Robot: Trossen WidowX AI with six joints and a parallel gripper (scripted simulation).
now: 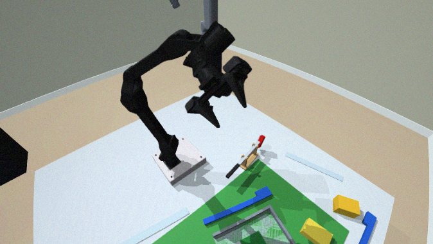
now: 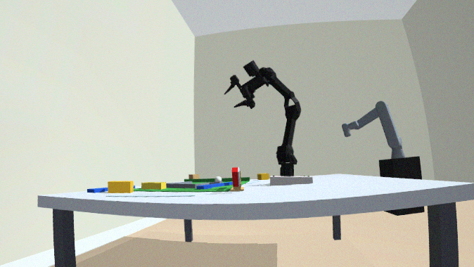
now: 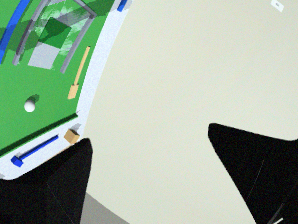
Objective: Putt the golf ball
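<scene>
My gripper tip is 40 cm above the tan putter stand, 21 cm to the right of it and 5 cm past it. Round my gripper tip: white golf ball: 41 cm below, 30 cm to the right, 14 cm ahead.
</scene>
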